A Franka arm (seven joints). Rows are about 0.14 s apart.
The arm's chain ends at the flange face. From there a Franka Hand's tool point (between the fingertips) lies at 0.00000 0.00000 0.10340 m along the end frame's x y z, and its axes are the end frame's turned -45 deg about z.
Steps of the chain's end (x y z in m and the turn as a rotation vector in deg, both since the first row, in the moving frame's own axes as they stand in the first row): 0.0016, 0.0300, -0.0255, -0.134, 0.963, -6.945; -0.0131, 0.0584, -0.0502, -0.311, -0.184, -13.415; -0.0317, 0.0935, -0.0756, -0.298, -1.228, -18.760; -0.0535, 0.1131, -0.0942, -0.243, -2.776, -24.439; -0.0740, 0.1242, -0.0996, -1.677, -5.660, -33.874; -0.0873, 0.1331, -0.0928, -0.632, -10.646, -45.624; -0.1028, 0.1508, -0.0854, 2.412, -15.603, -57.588
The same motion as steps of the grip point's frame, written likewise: -0.0189, 0.0237, -0.0255, -0.776, 0.586, -6.945; -0.0512, 0.0323, -0.0502, -0.090, -0.350, -13.415; -0.0906, 0.0428, -0.0756, 0.658, -1.079, -18.760; -0.1222, 0.0398, -0.0943, 1.791, -2.135, -24.439; -0.1504, 0.0334, -0.1001, 2.816, -5.188, -33.874; -0.1735, 0.0264, -0.0945, 7.081, -7.975, -45.624; -0.2038, 0.0226, -0.0890, 12.739, -9.327, -57.588
